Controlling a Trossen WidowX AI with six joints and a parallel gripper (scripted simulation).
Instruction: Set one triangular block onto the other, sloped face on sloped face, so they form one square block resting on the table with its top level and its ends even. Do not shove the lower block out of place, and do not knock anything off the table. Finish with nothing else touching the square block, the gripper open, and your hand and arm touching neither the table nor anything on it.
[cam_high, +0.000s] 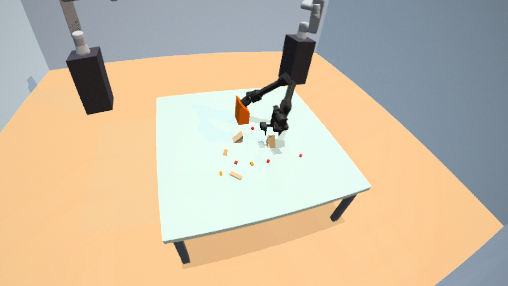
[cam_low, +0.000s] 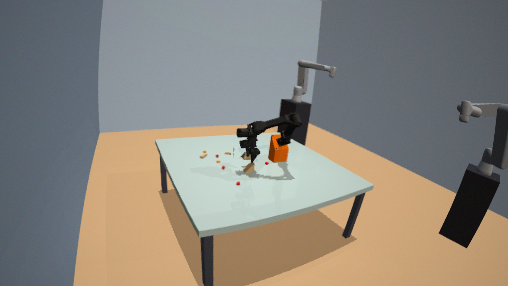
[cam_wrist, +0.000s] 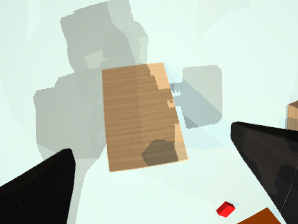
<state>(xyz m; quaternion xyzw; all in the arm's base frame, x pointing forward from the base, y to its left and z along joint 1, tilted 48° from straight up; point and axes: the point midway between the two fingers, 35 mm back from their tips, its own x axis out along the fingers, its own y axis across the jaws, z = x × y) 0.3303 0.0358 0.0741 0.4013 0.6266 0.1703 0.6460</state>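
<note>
My gripper tip is now 10 mm past the tan triangular block, 10 mm to the right of it and 70 mm above it. Round my gripper tip: flat wooden bar (180 mm ahead, 330 mm to the right, 80 mm below).
</note>
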